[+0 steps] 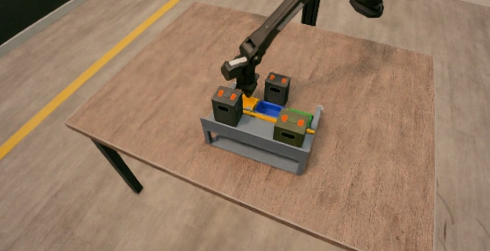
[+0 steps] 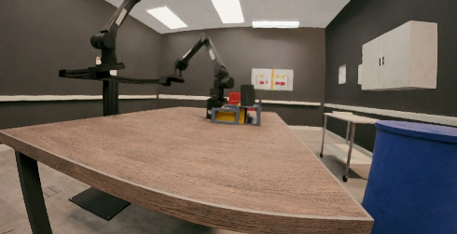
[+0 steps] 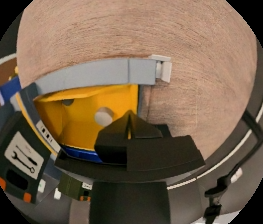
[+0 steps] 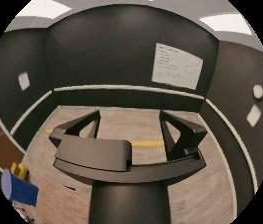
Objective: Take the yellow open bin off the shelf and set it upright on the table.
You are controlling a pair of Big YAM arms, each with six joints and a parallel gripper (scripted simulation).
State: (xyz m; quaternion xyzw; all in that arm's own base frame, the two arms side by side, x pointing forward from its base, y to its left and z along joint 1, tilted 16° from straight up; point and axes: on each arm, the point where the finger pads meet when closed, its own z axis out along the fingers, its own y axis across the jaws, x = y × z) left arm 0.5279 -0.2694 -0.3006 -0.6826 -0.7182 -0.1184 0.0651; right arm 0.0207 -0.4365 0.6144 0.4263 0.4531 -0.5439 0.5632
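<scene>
Now: the yellow open bin 70 mm ahead of my left hand, 10 mm to the left of it and 10 mm below it. The rest, counted from my left hand: grey shelf: 100 mm ahead, 120 mm to the left, 20 mm above; dark lidded bin: 70 mm behind, 100 mm to the left, 20 mm above.
</scene>
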